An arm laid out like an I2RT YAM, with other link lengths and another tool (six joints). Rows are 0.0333 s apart.
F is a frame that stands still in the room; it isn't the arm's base.
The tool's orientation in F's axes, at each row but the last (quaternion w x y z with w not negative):
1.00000 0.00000 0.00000 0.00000
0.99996 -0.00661 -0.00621 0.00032
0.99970 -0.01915 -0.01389 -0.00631
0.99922 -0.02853 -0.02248 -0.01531
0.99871 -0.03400 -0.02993 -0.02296
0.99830 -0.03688 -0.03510 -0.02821
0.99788 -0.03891 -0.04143 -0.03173
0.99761 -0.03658 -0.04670 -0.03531
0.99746 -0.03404 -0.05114 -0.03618
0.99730 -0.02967 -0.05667 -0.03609
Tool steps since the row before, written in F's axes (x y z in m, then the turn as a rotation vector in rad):
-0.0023 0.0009 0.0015 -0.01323 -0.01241 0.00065
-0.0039 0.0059 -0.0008 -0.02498 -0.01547 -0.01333
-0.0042 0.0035 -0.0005 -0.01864 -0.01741 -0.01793
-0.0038 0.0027 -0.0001 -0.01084 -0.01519 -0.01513
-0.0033 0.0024 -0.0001 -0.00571 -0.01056 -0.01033
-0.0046 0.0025 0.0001 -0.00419 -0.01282 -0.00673
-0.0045 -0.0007 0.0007 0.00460 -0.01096 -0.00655
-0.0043 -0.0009 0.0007 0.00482 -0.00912 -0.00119
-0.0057 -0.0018 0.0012 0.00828 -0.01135 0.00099
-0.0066 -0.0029 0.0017 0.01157 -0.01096 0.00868
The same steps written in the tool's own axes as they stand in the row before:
-0.0023 0.0009 0.0015 -0.01323 -0.01241 0.00065
-0.0039 0.0059 -0.0007 -0.02515 -0.01528 -0.01322
-0.0043 0.0035 -0.0002 -0.01892 -0.01696 -0.01807
-0.0039 0.0026 0.0002 -0.01107 -0.01465 -0.01549
-0.0034 0.0022 0.0003 -0.00586 -0.01011 -0.01069
-0.0047 0.0022 0.0006 -0.00397 -0.01253 -0.00738
-0.0044 -0.0010 0.0010 0.00468 -0.01011 -0.00776
-0.0041 -0.0013 0.0010 0.00528 -0.00863 -0.00231
-0.0054 -0.0023 0.0016 0.00910 -0.01073 -0.00065
-0.0061 -0.0035 0.0022 0.01322 -0.01052 0.00663

